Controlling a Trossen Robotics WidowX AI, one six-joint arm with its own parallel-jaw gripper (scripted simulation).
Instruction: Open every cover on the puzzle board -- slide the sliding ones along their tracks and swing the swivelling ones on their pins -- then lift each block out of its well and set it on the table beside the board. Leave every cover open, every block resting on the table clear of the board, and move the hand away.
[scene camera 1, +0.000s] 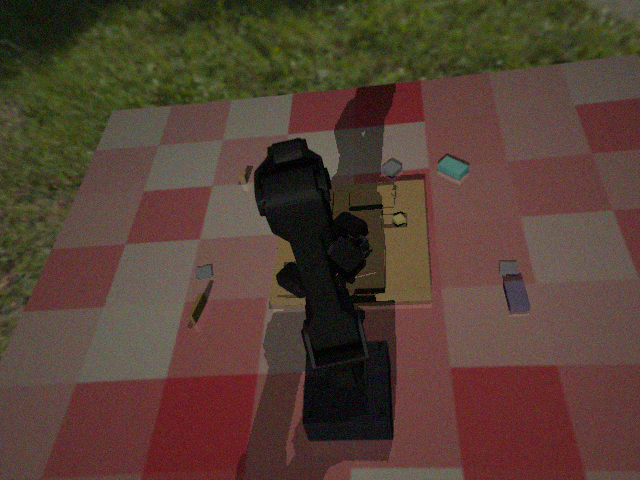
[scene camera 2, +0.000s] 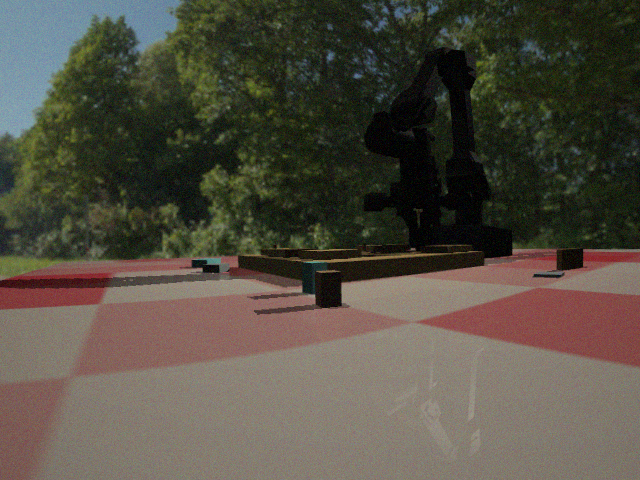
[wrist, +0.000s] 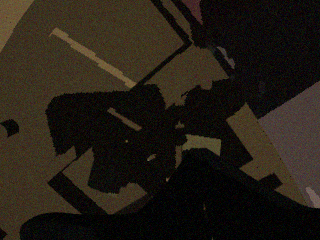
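Observation:
My gripper is visible at (scene camera 2: 419, 252), and it shows at (scene camera 1: 330, 282) and (wrist: 197, 155) as well. The gripper is shut and holds nothing. There is also a tan puzzle board (scene camera 1: 407, 278), which I can see in the wrist view too, the board being at (wrist: 143, 132).

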